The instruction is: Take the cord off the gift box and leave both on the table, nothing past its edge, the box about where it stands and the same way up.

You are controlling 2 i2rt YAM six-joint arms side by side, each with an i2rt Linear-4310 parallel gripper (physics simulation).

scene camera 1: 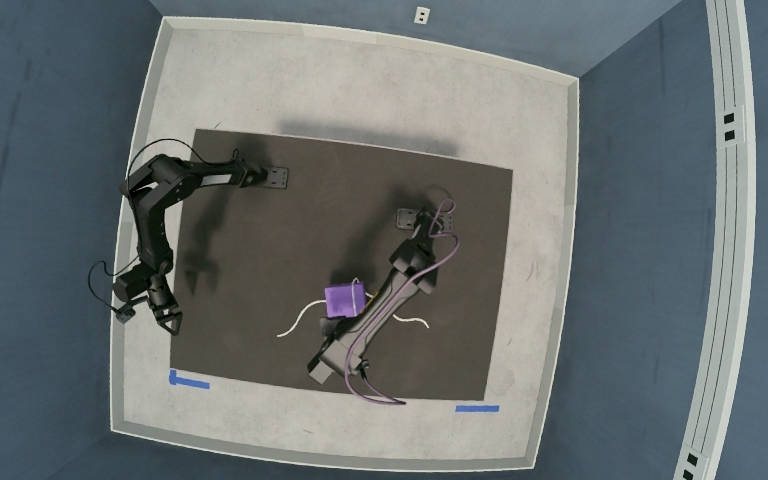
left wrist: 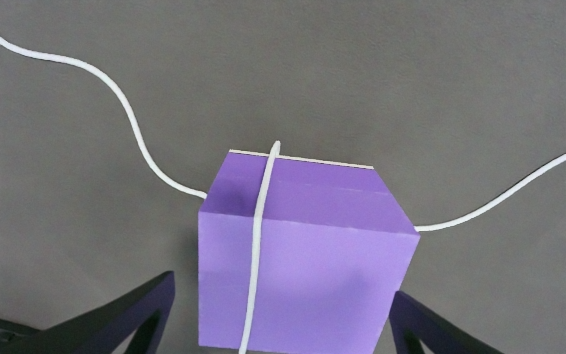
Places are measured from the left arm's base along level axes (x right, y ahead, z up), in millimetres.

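Where they show: left gripper, fingertip midpoint: (scene camera 1: pixel 349 318) (left wrist: pixel 284 292); right gripper, fingertip midpoint: (scene camera 1: pixel 172 327); right arm's base at its link origin: (scene camera 1: pixel 259 176).
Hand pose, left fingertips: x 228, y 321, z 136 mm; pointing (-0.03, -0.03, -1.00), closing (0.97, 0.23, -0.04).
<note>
Each offset is from my left fingertips to the centre of the thing. "spot": to the spot under its first point. Level surfaces: height alone.
The purple gift box @(dx +15, dy -33, dz -83 mm) (scene camera 1: pixel 338 300) (left wrist: pixel 330 280) stands on the dark table @(dz -136 mm) (scene camera 1: pixel 271 254). The white cord @(spot: dx -6, dy -48, dz -32 mm) (scene camera 1: pixel 353 300) (left wrist: pixel 255 250) crosses its top, near the box's right side in scene camera 1, and rises slightly past the box's far edge. Two loose cord ends curve away along the table on opposite sides. My left gripper (left wrist: pixel 284 292) is open and empty, with its fingertips at either side of the box in the left wrist view; its height is unclear, and my arm hides it in scene camera 1. My right gripper (scene camera 1: pixel 171 329) is open and empty, away from the box.
My left forearm (scene camera 1: pixel 385 308) spans the right side of the box and part of the right cord end in scene camera 1. The table's front edge lies below the left arm's elbow. Blue tape strips (scene camera 1: pixel 192 383) (scene camera 1: pixel 477 408) mark the floor near the front corners.
</note>
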